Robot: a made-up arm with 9 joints. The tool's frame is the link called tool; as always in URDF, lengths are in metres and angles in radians. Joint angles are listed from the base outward.
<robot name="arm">
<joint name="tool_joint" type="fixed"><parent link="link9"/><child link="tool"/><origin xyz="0.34 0 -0.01" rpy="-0.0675 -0.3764 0.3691"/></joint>
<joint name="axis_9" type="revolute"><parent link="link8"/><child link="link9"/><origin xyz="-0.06 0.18 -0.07"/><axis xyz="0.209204 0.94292 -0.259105"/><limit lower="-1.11" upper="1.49"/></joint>
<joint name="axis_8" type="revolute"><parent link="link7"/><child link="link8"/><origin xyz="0 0.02 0.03"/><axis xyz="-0.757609 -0.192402 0.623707"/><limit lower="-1.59" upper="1.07"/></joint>
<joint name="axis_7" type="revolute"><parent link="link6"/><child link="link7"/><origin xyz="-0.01 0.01 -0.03"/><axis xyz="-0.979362 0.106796 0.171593"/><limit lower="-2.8" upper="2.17"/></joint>
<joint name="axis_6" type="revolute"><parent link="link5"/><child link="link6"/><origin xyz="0.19 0.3 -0.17"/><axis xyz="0 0 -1"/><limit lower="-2.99" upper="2.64"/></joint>
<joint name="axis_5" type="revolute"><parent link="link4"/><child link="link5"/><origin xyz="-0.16 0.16 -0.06"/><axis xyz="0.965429 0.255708 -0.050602"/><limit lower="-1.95" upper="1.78"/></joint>
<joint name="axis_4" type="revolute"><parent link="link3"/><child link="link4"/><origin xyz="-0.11 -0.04 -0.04"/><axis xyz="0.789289 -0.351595 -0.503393"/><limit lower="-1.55" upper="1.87"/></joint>
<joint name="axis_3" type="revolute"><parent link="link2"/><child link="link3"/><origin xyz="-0.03 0.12 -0.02"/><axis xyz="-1 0 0"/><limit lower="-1.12" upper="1.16"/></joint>
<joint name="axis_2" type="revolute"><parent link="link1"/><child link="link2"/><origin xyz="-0.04 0.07 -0.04"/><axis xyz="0 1 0"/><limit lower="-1.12" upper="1.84"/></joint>
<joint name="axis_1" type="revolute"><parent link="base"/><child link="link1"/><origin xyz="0.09 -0.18 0.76"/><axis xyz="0 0 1"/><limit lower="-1.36" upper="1.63"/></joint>
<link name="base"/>
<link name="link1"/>
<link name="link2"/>
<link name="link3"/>
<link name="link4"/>
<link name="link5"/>
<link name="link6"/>
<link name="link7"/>
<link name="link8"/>
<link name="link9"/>
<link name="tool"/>
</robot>
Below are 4 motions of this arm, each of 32 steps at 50 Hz.
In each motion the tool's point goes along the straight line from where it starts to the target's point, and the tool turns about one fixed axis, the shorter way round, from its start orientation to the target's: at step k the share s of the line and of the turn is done. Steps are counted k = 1, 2, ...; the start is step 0. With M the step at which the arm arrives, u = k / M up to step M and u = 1 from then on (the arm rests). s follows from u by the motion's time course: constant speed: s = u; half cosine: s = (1 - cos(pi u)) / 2; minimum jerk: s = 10 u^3 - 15 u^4 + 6 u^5.
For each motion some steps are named. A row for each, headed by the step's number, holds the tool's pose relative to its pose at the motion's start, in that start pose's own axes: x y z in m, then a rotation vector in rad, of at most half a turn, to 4 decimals.
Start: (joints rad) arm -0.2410 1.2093 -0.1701 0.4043 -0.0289 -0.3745 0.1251 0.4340 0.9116
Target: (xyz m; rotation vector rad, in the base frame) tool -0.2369 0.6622 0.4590 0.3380 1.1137 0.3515
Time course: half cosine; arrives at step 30
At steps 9, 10, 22, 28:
9: -0.0292 -0.0203 -0.0438 -0.0637 -0.0145 0.0170
10: -0.0355 -0.0246 -0.0531 -0.0773 -0.0176 0.0206
22: -0.1183 -0.0823 -0.1774 -0.2580 -0.0589 0.0688
28: -0.1403 -0.0975 -0.2102 -0.3058 -0.0698 0.0815

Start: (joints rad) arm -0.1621 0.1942 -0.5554 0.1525 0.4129 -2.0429 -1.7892 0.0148 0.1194
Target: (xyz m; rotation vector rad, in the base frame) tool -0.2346 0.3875 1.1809 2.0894 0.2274 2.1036
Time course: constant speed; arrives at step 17
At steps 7, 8, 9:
7: -0.0771 0.0192 -0.1143 -0.0390 0.2022 0.0097
8: -0.0881 0.0219 -0.1306 -0.0446 0.2311 0.0111
9: -0.0991 0.0246 -0.1469 -0.0501 0.2600 0.0125

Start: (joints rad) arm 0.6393 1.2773 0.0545 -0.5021 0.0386 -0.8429 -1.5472 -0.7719 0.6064
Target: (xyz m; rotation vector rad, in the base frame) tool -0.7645 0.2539 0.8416 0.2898 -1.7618 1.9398
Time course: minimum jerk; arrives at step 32
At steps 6, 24, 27, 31, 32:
6: -0.0025 0.0037 -0.0054 0.0395 0.0139 -0.0516
24: -0.0462 0.0672 -0.1001 0.7268 0.2564 -0.9493
27: -0.0500 0.0727 -0.1084 0.7866 0.2775 -1.0274
31: -0.0516 0.0749 -0.1116 0.8105 0.2859 -1.0586
32: -0.0516 0.0750 -0.1117 0.8107 0.2860 -1.0589

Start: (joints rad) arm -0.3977 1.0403 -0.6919 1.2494 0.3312 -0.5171 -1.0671 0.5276 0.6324
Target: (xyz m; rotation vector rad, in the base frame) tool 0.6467 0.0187 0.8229 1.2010 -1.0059 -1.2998
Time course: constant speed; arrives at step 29
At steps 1, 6, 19, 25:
1: -0.0148 -0.0053 0.0026 -0.0138 0.0015 0.0083
6: -0.0887 -0.0320 0.0155 -0.0827 0.0089 0.0497
19: -0.2810 -0.1012 0.0492 -0.2619 0.0280 0.1575
25: -0.3697 -0.1332 0.0647 -0.3446 0.0369 0.2072

